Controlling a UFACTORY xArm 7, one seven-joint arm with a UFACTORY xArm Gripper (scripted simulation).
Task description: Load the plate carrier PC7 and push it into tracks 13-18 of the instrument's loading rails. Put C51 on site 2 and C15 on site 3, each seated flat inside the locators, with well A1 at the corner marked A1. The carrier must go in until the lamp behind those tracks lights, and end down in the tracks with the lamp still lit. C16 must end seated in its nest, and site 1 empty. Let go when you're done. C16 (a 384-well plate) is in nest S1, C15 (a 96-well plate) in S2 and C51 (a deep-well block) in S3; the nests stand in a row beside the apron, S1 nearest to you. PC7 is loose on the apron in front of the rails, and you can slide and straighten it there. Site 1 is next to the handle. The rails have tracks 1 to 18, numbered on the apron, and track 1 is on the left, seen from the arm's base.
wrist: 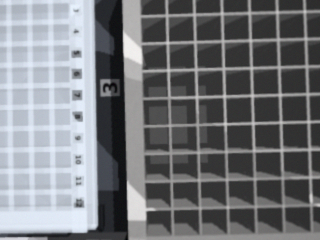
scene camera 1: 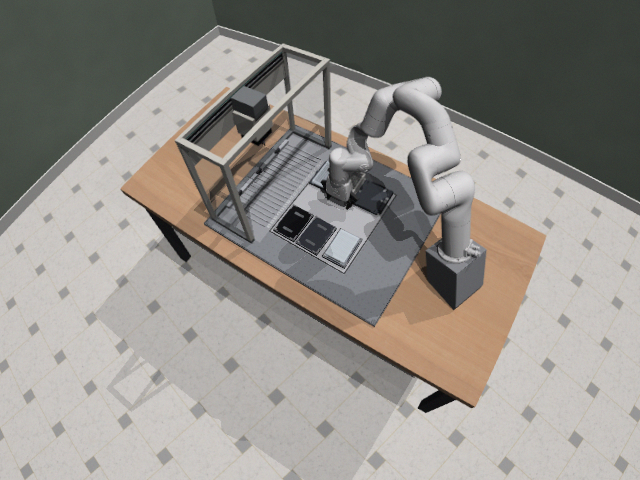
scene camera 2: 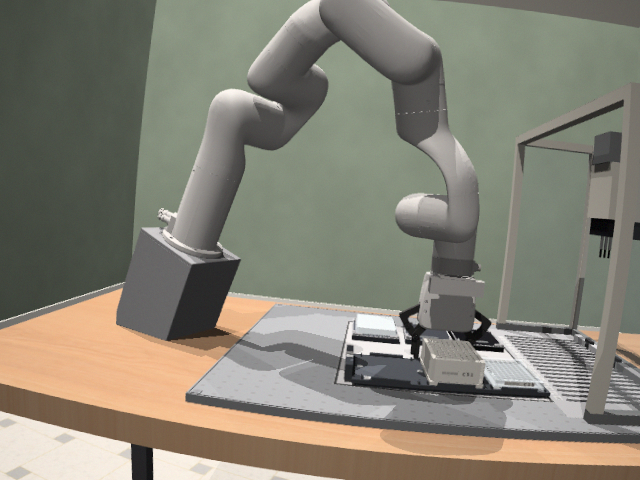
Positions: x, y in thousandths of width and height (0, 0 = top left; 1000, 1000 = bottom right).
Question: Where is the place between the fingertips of the gripper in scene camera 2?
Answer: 687, 751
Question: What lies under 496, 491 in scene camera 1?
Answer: A nest S2.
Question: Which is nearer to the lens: the dark plate carrier PC7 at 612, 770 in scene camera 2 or the 384-well plate C16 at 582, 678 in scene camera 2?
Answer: The dark plate carrier PC7.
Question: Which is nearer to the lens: the 96-well plate C15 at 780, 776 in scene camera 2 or the 384-well plate C16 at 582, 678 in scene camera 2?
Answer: The 96-well plate C15.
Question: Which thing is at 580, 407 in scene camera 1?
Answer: A dark plate carrier PC7.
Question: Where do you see a deep-well block C51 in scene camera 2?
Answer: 695, 753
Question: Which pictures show the 384-well plate C16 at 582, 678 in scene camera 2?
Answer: Scene camera 1 and scene camera 2 only.
